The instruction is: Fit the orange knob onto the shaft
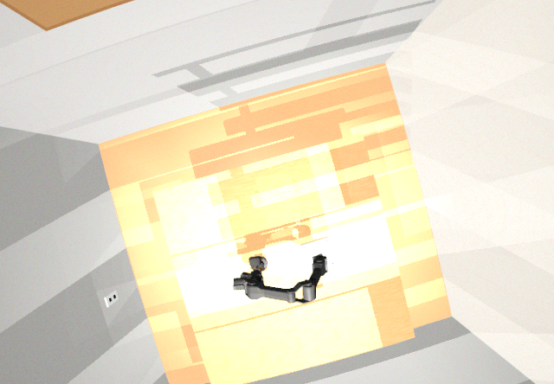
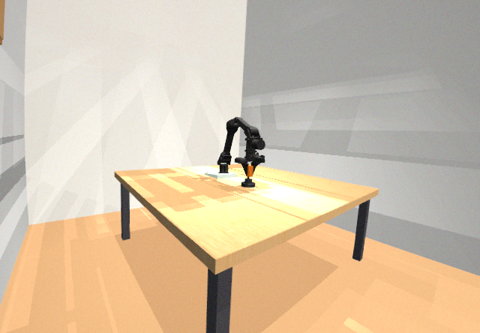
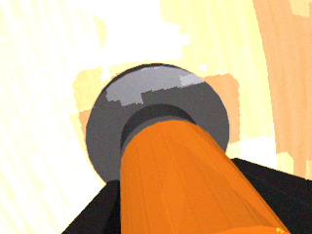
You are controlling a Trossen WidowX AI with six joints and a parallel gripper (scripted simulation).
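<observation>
The pedestal lies 40 mm below my gripper tip and 10 mm behind it. The rest, counted from my gripper tip: orange knob (20 mm above).
</observation>
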